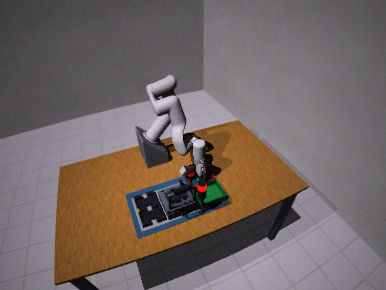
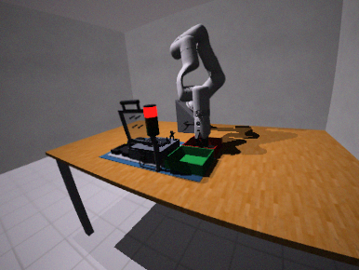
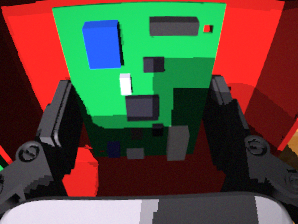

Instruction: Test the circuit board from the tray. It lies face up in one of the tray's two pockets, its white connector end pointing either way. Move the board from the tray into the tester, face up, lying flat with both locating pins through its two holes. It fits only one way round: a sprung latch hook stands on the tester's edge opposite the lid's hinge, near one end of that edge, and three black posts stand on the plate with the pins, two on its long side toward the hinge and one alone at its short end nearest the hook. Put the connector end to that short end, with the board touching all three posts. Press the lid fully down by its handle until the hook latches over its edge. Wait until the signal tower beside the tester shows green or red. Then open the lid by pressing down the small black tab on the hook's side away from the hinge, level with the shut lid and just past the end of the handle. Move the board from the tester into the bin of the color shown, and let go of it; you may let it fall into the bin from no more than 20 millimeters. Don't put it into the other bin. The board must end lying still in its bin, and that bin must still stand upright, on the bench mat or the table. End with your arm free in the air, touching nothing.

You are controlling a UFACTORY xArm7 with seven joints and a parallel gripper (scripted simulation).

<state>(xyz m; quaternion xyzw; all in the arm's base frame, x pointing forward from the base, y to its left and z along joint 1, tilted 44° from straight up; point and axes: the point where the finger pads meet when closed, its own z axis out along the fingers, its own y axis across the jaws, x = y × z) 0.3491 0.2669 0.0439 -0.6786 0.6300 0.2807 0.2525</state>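
Right now the red bin is 1 cm below my hand. Also, from my hand: green circuit board (1 cm below); grey tester plate (19 cm to the right, 12 cm ahead, 5 cm above); green bin (15 cm ahead, 1 cm to the left, 1 cm below).
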